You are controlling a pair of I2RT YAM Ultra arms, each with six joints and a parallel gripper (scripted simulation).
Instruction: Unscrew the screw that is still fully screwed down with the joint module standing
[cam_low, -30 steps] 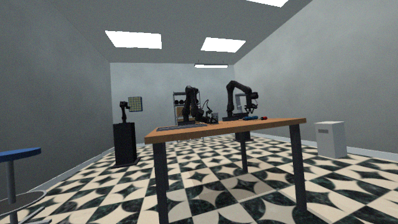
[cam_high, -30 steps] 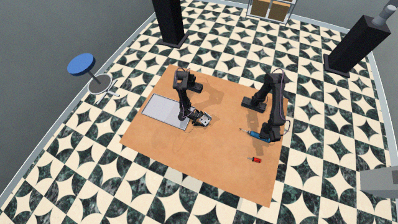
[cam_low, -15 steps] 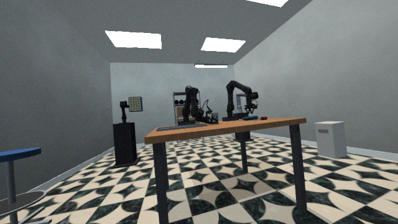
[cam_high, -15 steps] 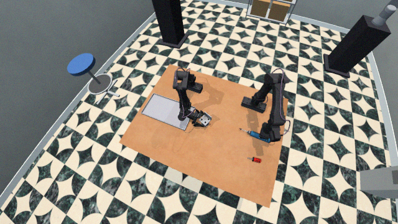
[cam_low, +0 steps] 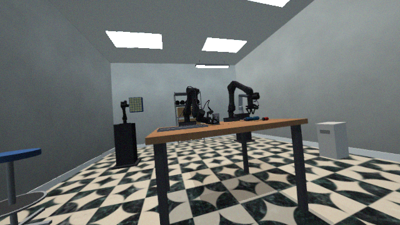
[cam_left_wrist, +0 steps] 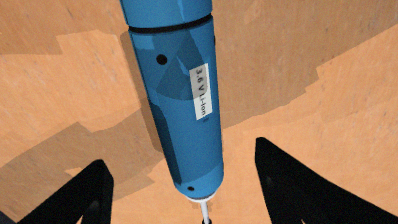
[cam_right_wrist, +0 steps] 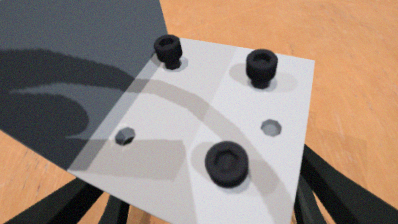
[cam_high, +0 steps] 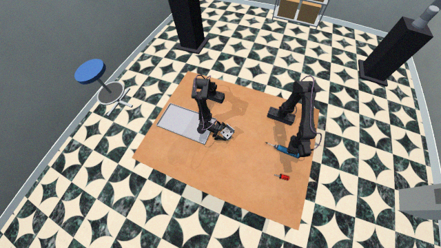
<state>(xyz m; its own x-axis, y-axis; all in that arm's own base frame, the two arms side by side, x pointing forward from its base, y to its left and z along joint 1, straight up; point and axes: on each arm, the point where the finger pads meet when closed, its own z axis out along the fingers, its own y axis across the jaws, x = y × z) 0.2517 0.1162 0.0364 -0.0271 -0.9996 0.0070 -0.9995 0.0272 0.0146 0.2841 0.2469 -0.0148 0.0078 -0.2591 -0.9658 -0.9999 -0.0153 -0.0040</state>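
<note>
My right hand is right at the round joint module. The rest, counted from my right hand: grey mat 33 cm to the right, 2 cm below, 1 cm ahead; then grey bracket 5 cm above; then screw 5 cm above, 2 cm to the right, 1 cm ahead.
</note>
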